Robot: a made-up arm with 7 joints. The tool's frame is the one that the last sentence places.
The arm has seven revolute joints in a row. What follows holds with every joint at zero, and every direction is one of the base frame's. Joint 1 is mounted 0.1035 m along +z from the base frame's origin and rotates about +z. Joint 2 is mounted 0.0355 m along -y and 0.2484 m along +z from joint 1 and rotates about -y. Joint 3 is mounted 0.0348 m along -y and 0.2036 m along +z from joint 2 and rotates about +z. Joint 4 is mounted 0.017 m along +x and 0.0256 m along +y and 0.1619 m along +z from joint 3 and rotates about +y. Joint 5 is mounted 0.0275 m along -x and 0.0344 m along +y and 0.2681 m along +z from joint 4 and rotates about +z. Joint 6 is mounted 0.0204 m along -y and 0.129 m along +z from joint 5 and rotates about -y. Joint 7 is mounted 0.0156 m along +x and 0.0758 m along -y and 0.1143 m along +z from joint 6 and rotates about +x. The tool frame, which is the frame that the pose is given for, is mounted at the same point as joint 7; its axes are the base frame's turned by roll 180, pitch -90 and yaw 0 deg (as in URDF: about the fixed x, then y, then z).
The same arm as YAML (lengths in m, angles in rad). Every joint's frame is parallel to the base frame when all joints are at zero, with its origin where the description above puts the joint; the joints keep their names.
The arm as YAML. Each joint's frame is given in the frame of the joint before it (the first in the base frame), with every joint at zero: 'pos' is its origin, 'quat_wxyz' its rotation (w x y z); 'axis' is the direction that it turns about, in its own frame. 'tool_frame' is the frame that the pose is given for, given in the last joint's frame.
length_unit: m
angle_unit: rad
joints:
  - joint: joint 1
    pos: [0.0, 0.0, 0.1035]
    quat_wxyz: [1.0, 0.0, 0.0, 0.0]
    axis: [0.0, 0.0, 1.0]
  - joint: joint 2
    pos: [0.0, -0.0355, 0.2484]
    quat_wxyz: [1.0, 0.0, 0.0, 0.0]
    axis: [0.0, -1.0, 0.0]
  - joint: joint 3
    pos: [0.0, -0.0348, 0.2036]
    quat_wxyz: [1.0, 0.0, 0.0, 0.0]
    axis: [0.0, 0.0, 1.0]
  - joint: joint 4
    pos: [0.017, 0.0256, 0.1619]
    quat_wxyz: [1.0, 0.0, 0.0, 0.0]
    axis: [0.0, 1.0, 0.0]
  - joint: joint 5
    pos: [-0.0275, 0.0344, 0.2681]
    quat_wxyz: [1.0, 0.0, 0.0, 0.0]
    axis: [0.0, 0.0, 1.0]
  - joint: joint 6
    pos: [0.0, -0.0204, 0.129]
    quat_wxyz: [1.0, 0.0, 0.0, 0.0]
    axis: [0.0, -1.0, 0.0]
  - joint: joint 7
    pos: [0.0156, -0.0758, 0.1143]
    quat_wxyz: [1.0, 0.0, 0.0, 0.0]
    axis: [1.0, 0.0, 0.0]
tool_frame:
  pos: [0.0, 0.0, 0.0]
  quat_wxyz: [0.0, 0.707107, 0.0, 0.707107]

